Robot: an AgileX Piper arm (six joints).
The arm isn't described. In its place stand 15 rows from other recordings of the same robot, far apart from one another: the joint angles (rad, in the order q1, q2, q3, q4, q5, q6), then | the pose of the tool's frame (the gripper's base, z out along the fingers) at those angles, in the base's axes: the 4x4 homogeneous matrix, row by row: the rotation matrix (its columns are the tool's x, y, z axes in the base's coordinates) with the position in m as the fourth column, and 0 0 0 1 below.
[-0.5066 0.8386 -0.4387 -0.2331 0.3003 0.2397] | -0.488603, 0.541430, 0.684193, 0.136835; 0.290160, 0.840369, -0.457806, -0.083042; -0.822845, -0.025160, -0.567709, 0.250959; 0, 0, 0, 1
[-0.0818 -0.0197 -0.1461 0.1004 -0.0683 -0.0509] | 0.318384, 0.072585, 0.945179, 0.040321; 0.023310, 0.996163, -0.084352, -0.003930; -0.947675, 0.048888, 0.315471, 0.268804; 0, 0, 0, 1
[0.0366 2.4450 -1.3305 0.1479 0.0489 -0.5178] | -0.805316, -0.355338, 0.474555, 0.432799; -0.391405, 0.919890, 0.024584, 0.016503; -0.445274, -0.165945, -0.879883, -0.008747; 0, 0, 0, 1
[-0.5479 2.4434 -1.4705 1.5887 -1.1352 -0.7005] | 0.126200, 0.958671, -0.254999, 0.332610; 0.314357, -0.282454, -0.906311, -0.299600; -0.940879, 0.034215, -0.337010, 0.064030; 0, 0, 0, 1
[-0.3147 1.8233 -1.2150 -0.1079 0.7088 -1.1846] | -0.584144, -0.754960, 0.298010, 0.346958; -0.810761, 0.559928, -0.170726, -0.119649; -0.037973, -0.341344, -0.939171, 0.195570; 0, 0, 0, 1
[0.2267 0.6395 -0.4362 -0.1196 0.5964 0.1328] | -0.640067, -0.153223, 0.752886, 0.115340; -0.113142, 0.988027, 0.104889, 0.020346; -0.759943, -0.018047, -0.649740, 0.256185; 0, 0, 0, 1
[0.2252 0.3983 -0.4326 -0.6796 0.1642 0.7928] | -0.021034, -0.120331, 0.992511, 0.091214; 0.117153, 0.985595, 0.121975, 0.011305; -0.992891, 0.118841, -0.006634, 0.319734; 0, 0, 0, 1
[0.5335 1.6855 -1.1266 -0.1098 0.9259 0.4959] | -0.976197, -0.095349, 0.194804, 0.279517; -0.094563, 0.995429, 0.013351, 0.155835; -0.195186, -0.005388, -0.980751, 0.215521; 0, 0, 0, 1
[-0.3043 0.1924 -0.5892 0.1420 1.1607 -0.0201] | -0.586906, 0.222029, 0.778617, 0.015435; 0.222596, 0.968856, -0.108489, 0.007532; -0.778455, 0.109644, -0.618050, 0.294800; 0, 0, 0, 1
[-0.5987 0.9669 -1.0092 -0.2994 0.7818 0.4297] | -0.328702, 0.777589, 0.536013, 0.145621; 0.475785, 0.626607, -0.617246, -0.122239; -0.815833, 0.052137, -0.575932, 0.379154; 0, 0, 0, 1
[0.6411 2.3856 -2.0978 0.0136 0.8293 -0.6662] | -0.176200, -0.896418, 0.406679, 0.423355; -0.893526, 0.318991, 0.316001, 0.317069; -0.412996, -0.307699, -0.857179, 0.182211; 0, 0, 0, 1
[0.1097 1.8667 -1.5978 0.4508 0.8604 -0.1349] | -0.866975, -0.138144, 0.478822, 0.411232; 0.065969, 0.920543, 0.385031, 0.075533; -0.493966, 0.365399, -0.788975, 0.286383; 0, 0, 0, 1
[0.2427 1.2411 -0.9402 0.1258 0.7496 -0.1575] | -0.774425, -0.338252, 0.534651, 0.237760; -0.258601, 0.940496, 0.220438, 0.066879; -0.577401, 0.032451, -0.815816, 0.296762; 0, 0, 0, 1
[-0.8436 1.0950 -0.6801 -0.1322 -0.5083 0.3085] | 0.249647, 0.668057, 0.700982, 0.163145; 0.007175, 0.722607, -0.691222, -0.174551; -0.968310, 0.177591, 0.175603, 0.347810; 0, 0, 0, 1
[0.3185 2.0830 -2.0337 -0.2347 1.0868 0.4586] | -0.839357, 0.084077, 0.537039, 0.449459; 0.074432, 0.996437, -0.039666, 0.128475; -0.538461, 0.006679, -0.842624, 0.305026; 0, 0, 0, 1
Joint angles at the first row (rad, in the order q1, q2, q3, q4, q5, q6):
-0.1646 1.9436 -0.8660 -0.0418 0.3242 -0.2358
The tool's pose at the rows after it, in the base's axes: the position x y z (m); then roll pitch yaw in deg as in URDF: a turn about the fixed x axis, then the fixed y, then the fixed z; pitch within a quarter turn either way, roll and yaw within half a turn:
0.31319, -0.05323, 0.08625, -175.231, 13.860, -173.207
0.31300, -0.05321, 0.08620, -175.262, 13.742, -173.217
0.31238, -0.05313, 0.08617, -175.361, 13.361, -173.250
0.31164, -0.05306, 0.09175, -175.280, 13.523, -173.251
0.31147, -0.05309, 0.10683, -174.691, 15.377, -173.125
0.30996, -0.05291, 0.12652, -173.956, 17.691, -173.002
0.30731, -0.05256, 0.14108, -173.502, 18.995, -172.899
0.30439, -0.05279, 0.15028, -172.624, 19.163, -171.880
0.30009, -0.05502, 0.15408, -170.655, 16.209, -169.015
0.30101, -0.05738, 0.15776, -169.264, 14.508, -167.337
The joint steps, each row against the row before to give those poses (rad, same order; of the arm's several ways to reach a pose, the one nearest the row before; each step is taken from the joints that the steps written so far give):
0.0000 0.0000 0.0000 0.0007 0.0012 0.0000
0.0000 0.0000 0.0000 0.0000 0.0021 0.0000
0.0000 -0.0004 0.0000 0.0000 0.0073 0.0000
0.0000 -0.0187 0.0000 0.0000 0.0156 0.0000
0.0000 -0.0489 0.0000 0.0000 0.0150 0.0000
0.0000 -0.0643 0.0000 0.0000 0.0222 0.0010
0.0000 -0.0489 0.0000 0.0000 0.0249 0.0000
0.0000 -0.0321 0.0000 -0.0161 0.0251 -0.0023
0.0000 -0.0137 -0.0051 -0.0613 0.0570 -0.0007
0.0000 -0.0009 -0.0189 -0.0394 0.0394 0.0000

